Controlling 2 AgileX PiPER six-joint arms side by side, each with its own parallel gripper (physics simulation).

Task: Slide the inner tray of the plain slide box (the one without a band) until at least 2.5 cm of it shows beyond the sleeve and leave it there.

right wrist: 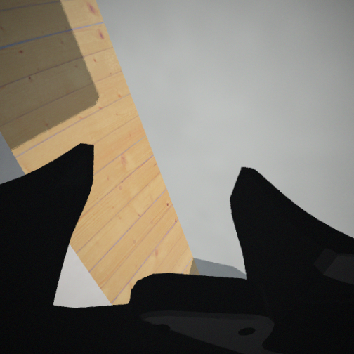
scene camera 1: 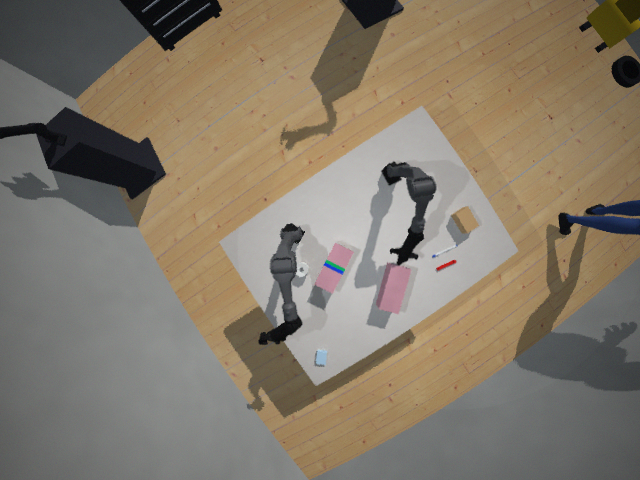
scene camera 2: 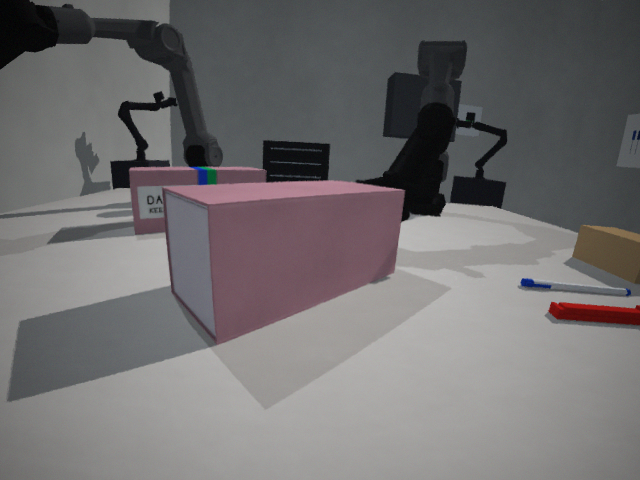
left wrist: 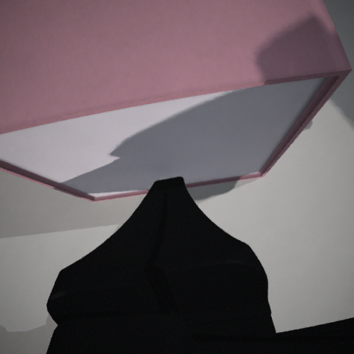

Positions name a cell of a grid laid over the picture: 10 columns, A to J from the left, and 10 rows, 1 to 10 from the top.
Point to a blue-white pen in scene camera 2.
I6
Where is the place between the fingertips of the left gripper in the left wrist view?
E6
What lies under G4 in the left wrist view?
A white inner tray.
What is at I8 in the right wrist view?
The right gripper.
